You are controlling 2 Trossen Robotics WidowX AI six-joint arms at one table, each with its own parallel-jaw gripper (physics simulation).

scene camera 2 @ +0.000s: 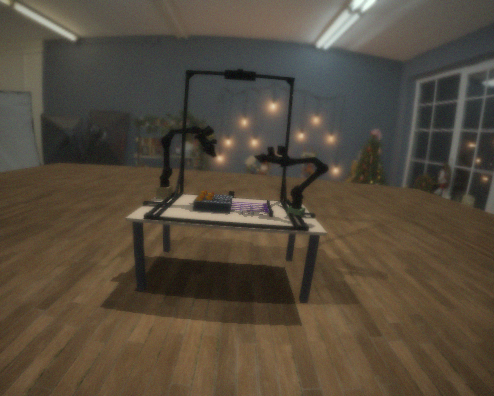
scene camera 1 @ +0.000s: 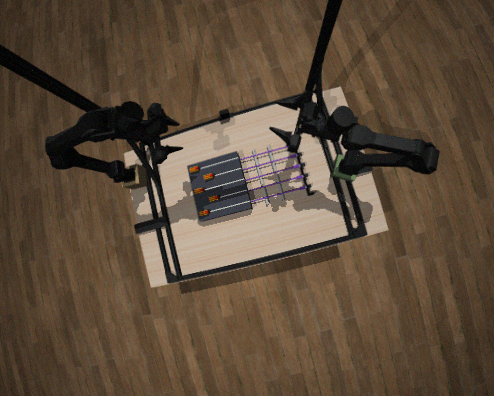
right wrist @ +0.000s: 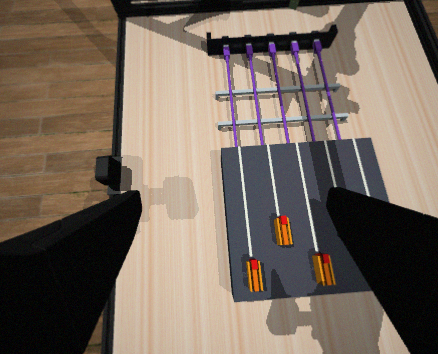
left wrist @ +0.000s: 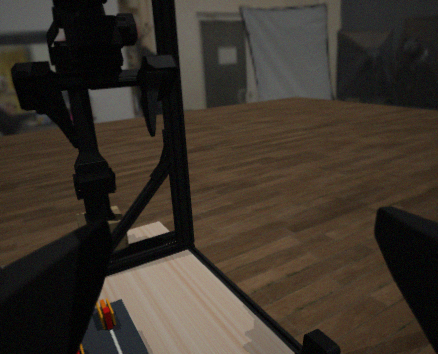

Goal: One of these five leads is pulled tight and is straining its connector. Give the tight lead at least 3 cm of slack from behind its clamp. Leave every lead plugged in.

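Where they show: left gripper, fingertip midpoint: point(scene camera 2: 257, 156) point(scene camera 1: 272, 114) point(left wrist: 242, 226); right gripper, fingertip midpoint: point(scene camera 2: 215, 157) point(scene camera 1: 181, 136) point(right wrist: 234, 198) point(left wrist: 116, 140); left arm's base at its link origin: point(scene camera 2: 296, 207) point(scene camera 1: 346, 167); right arm's base at its link origin: point(scene camera 2: 164, 186) point(scene camera 1: 129, 175) point(left wrist: 99, 216).
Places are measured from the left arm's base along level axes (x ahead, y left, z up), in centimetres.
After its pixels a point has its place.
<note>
Five purple leads point(right wrist: 257, 105) @(x 36.9, y 7.8, z -3.0 cm) point(scene camera 2: 250, 206) @(x 31.2, y 10.8, z -3.1 cm) run roughly side by side from a black connector strip point(right wrist: 260, 46) @(x 21.5, y 2.0, z -3.8 cm) over two thin grey bars to a dark block point(scene camera 1: 220, 168) @(x 55.6, y 15.8, z 1.0 cm) point(right wrist: 257, 190) @(x 54.8, y 15.0, z 0.9 cm). White lines cross the block to orange clamps point(scene camera 1: 198, 190) @(x 62.0, y 28.6, z 3.2 cm) point(right wrist: 283, 232) @(x 59.8, y 21.0, z 3.3 cm) point(left wrist: 106, 317) @(x 65.3, y 18.7, z 3.1 cm) with red parts. The leads' visible ends sit at the strip. Which lead is tight cannot be told. My right gripper point(right wrist: 234, 198) @(x 63.7, y 12.7, z 29.4 cm) point(scene camera 1: 180, 136) @(x 63.7, y 12.7, z 29.4 cm) point(left wrist: 116, 140) @(x 63.7, y 12.7, z 29.4 cm) is open and empty, high above the clamp side of the block. My left gripper point(left wrist: 242, 226) @(x 35.0, y 0.0, z 32.6 cm) point(scene camera 1: 275, 115) @(x 35.0, y 0.0, z 32.6 cm) is open and empty, raised near the strip's upper end in scene camera 1.
A black frame point(scene camera 1: 265, 261) @(x 23.6, y 51.7, z -3.7 cm) borders the wooden table point(scene camera 1: 225, 245) @(x 44.2, y 50.6, z -5.7 cm), with uprights at both sides. A small black block point(right wrist: 107, 170) @(x 63.1, y -10.7, z -0.2 cm) point(scene camera 1: 224, 116) @(x 62.5, y -10.7, z -2.4 cm) is on the frame's far edge. My left arm's green base point(scene camera 1: 345, 168) @(x 3.6, y 4.0, z 10.8 cm) stands at the right, my right arm's tan base point(scene camera 1: 134, 177) @(x 95.9, y 31.3, z 3.9 cm) at the left.
</note>
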